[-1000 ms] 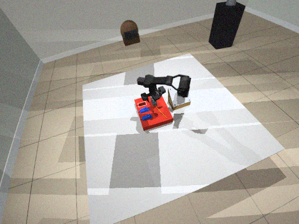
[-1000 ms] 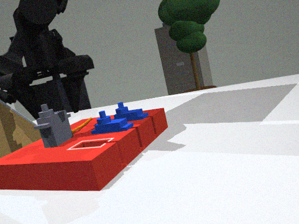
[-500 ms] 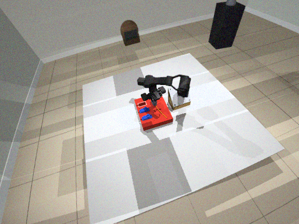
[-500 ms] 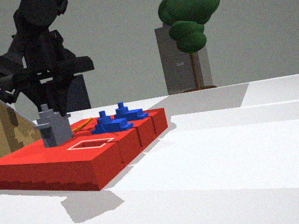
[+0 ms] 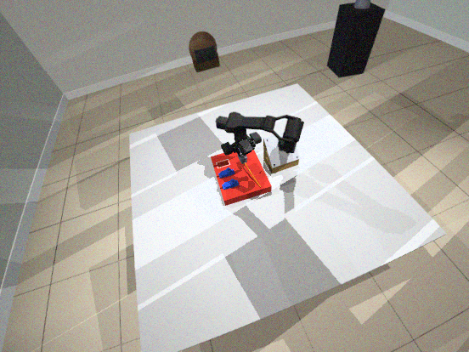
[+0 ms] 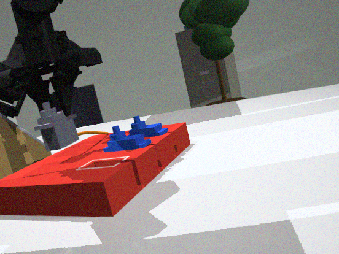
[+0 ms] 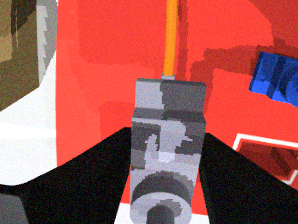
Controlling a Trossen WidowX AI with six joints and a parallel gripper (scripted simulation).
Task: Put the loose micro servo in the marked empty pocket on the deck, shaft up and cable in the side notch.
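Right now my gripper tip is 10 cm above the red deck, 3 cm to the right of it and 1 cm past it.
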